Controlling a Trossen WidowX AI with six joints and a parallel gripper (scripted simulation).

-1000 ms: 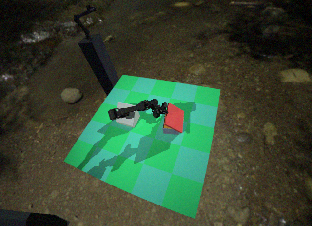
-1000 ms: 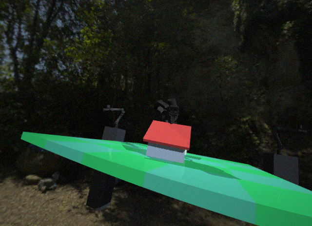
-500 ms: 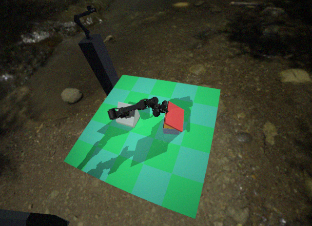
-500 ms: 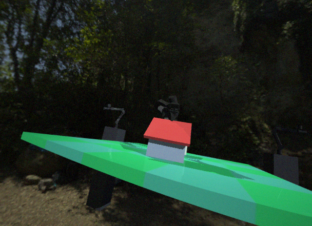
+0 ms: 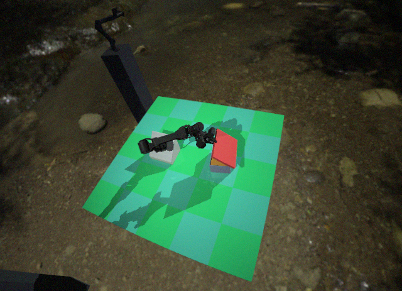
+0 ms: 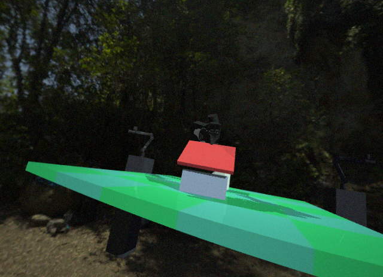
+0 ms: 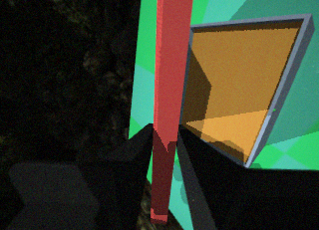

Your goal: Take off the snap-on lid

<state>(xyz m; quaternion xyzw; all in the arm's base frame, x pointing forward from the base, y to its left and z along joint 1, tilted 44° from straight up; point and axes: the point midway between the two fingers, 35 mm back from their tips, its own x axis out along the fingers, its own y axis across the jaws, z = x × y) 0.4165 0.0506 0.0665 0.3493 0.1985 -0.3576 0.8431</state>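
Now: gripper tip 6 cm short of the red lid and 5 cm above it. Round my gripper tip: storage box: 18 cm below, 3 cm ahead.
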